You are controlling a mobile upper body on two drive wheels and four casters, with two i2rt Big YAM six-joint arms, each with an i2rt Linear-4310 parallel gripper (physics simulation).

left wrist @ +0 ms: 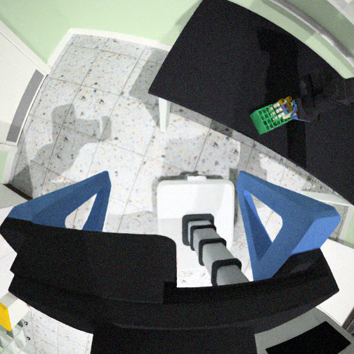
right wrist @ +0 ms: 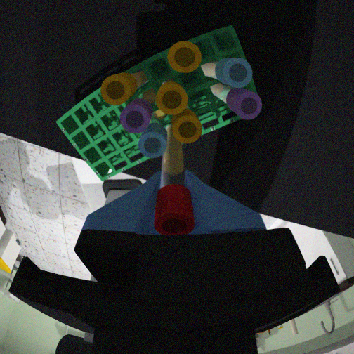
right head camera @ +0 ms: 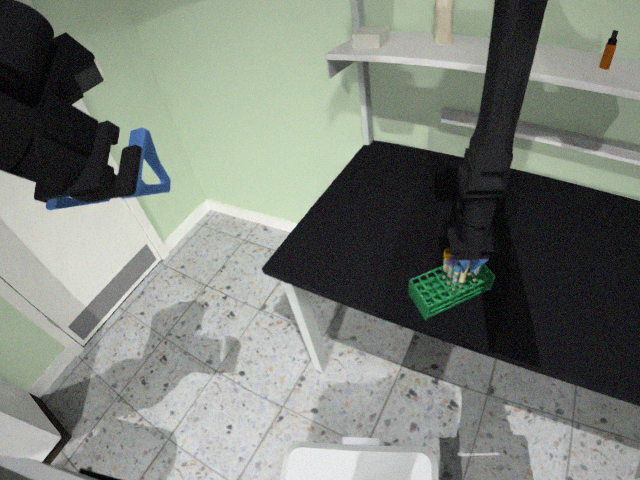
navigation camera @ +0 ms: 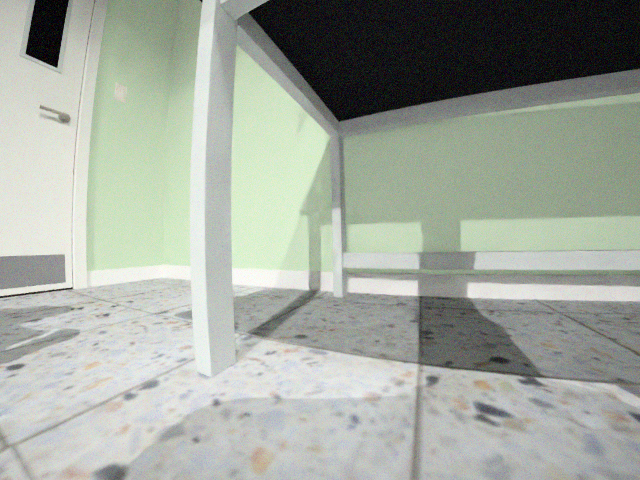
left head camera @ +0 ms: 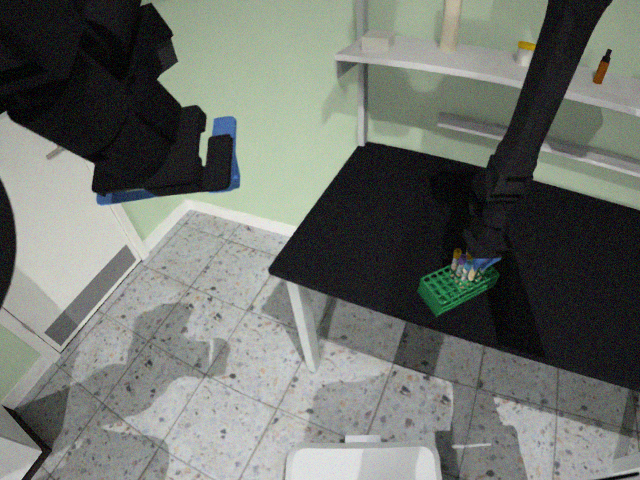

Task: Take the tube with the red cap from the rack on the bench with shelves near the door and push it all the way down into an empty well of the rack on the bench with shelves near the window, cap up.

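Frame: origin at the left arm's base, x ahead, y left, z up, level; centimetres.
Seen in the pictures: left gripper, fingertip midpoint: (right head camera: 137, 191) (left head camera: 196, 186); right gripper, fingertip midpoint: (right head camera: 466, 270) (left head camera: 477, 268).
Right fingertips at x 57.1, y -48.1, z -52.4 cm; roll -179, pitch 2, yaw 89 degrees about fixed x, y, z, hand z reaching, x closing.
A point is followed by its place in that frame.
The tube with the red cap (right wrist: 174, 210) is between the fingers of my right gripper (right wrist: 173, 177) (left head camera: 483, 262) @(x 57.1, y -48.1, z -52.4 cm) (right head camera: 473, 264) @(x 57.1, y -48.1, z -52.4 cm), cap toward the wrist camera. Its lower end is hidden behind an orange-yellow cap. My right gripper is shut on it, at the right part of the green rack (left head camera: 436, 297) @(x 54.1, y -38.6, z -59.1 cm) (right head camera: 426, 304) @(x 52.8, y -39.2, z -59.1 cm) (left wrist: 260, 122) (right wrist: 81, 148). Several tubes with orange-yellow, purple and blue caps lean in the rack. The rack stands askew near the front edge of the black bench (left head camera: 356, 222) @(x 86.9, y -20.6, z -64.8 cm) (right head camera: 351, 222) @(x 86.9, y -20.1, z -64.8 cm). My left gripper (left wrist: 173, 177) is open and empty, away from the bench. The window bench's rack does not show.
A shelf (left head camera: 413, 56) @(x 106.5, y -38.0, z -19.1 cm) (right head camera: 408, 51) @(x 105.9, y -39.1, z -19.1 cm) above the bench's back holds a box (left head camera: 376, 41) @(x 112.1, y -28.1, z -16.1 cm), a white jar with yellow lid (left head camera: 525, 53) @(x 102.9, y -69.8, z -15.5 cm) and an amber bottle (left head camera: 602, 67) @(x 92.9, y -88.4, z -14.5 cm) (right head camera: 608, 50) @(x 92.9, y -88.3, z -14.4 cm). A bench leg (navigation camera: 212, 206) @(x 70.2, y -3.3, z -112.3 cm) stands close ahead. A door (navigation camera: 31, 180) @(x 122.6, y 121.2, z -85.3 cm) is at the left.
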